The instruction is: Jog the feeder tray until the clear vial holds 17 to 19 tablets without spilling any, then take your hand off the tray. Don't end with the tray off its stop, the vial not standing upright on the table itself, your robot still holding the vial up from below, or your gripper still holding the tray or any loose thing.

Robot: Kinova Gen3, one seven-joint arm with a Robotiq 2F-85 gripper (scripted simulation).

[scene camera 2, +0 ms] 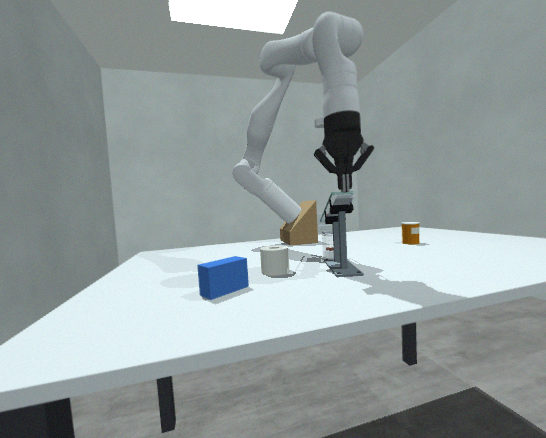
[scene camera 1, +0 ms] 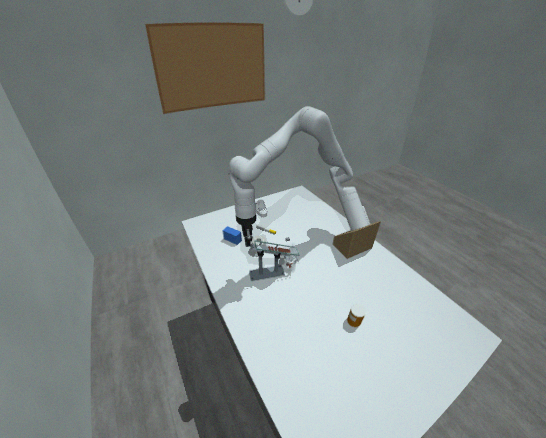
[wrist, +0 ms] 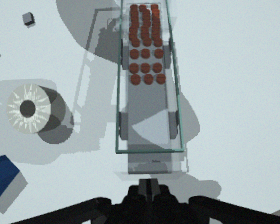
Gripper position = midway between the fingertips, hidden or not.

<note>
In view: the gripper (scene camera 2: 345, 192).
The gripper is seen too in the wrist view (wrist: 148, 191).
</note>
